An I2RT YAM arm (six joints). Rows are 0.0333 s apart.
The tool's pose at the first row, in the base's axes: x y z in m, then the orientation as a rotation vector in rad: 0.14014, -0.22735, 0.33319, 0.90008, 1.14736, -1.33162
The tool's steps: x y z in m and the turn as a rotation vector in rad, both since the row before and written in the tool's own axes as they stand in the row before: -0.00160, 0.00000, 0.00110, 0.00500, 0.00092, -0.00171; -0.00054, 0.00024, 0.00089, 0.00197, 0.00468, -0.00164; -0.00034, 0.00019, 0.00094, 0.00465, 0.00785, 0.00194; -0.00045, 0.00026, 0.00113, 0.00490, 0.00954, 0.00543; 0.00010, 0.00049, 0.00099, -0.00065, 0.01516, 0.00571; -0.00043, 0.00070, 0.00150, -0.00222, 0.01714, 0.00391; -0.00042, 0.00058, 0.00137, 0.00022, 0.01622, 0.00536; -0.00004, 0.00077, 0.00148, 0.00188, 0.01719, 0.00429; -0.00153, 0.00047, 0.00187, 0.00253, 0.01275, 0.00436; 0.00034, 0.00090, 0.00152, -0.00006, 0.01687, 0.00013; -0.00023, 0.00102, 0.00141, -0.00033, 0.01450, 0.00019; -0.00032, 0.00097, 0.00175, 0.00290, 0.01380, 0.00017; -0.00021, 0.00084, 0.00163, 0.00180, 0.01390, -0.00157; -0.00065, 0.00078, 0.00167, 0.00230, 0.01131, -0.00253
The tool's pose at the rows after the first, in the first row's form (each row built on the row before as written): 0.14042, -0.22801, 0.33499, 0.90360, 1.14620, -1.33612; 0.14080, -0.22872, 0.33569, 0.90782, 1.14962, -1.33731; 0.14112, -0.22953, 0.33621, 0.91807, 1.15181, -1.33642; 0.14153, -0.23050, 0.33687, 0.93141, 1.15304, -1.33231; 0.14209, -0.23145, 0.33693, 0.94514, 1.16152, -1.32226; 0.14296, -0.23278, 0.33758, 0.95837, 1.17345, -1.31180; 0.14369, -0.23400, 0.33818, 0.97333, 1.18239, -1.30211; 0.14458, -0.23539, 0.33839, 0.98970, 1.19178, -1.29400; 0.14533, -0.23695, 0.34014, 1.00322, 1.19735, -1.28780; 0.14631, -0.23844, 0.33994, 1.01591, 1.21013, -1.28148; 0.14745, -0.23974, 0.34025, 1.02665, 1.22120, -1.27571; 0.14857, -0.24137, 0.34067, 1.03918, 1.23004, -1.27251; 0.14954, -0.24291, 0.34096, 1.05014, 1.24066, -1.26974; 0.15049, -0.24446, 0.34167, 1.05903, 1.24971, -1.26902
